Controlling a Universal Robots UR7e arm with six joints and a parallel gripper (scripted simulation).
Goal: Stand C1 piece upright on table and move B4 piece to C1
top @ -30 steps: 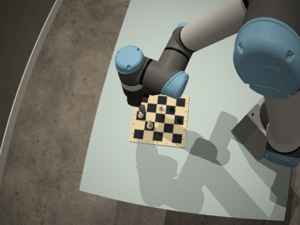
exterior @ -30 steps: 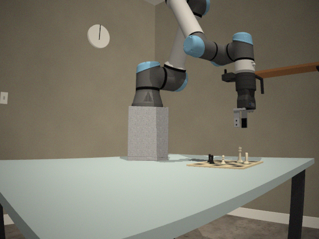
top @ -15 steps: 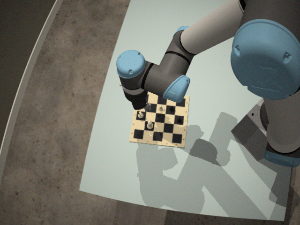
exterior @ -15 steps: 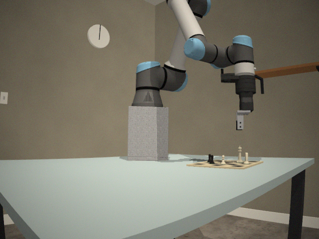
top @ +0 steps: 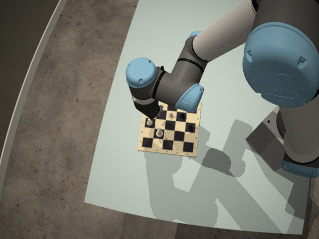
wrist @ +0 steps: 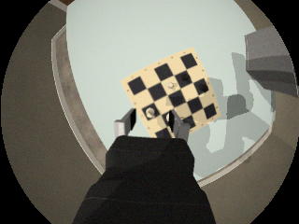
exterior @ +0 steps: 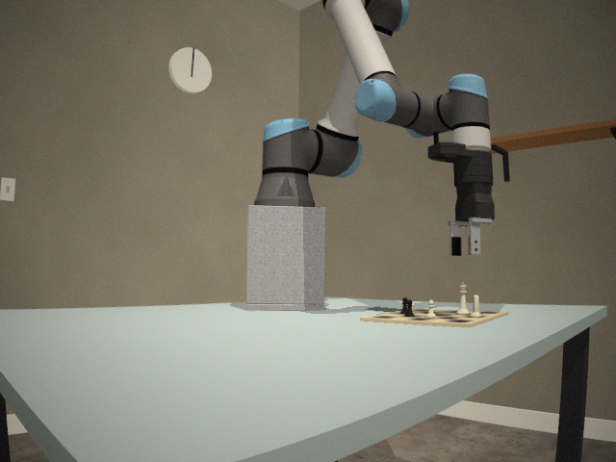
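Now: the white king 10 cm below my hand, 5 cm to the left of it and 2 cm behind it. From my hand the other things lie so: white pawn 12 cm below, 6 cm behind, 2 cm to the right; then chessboard 13 cm below, 6 cm behind, 2 cm to the left.
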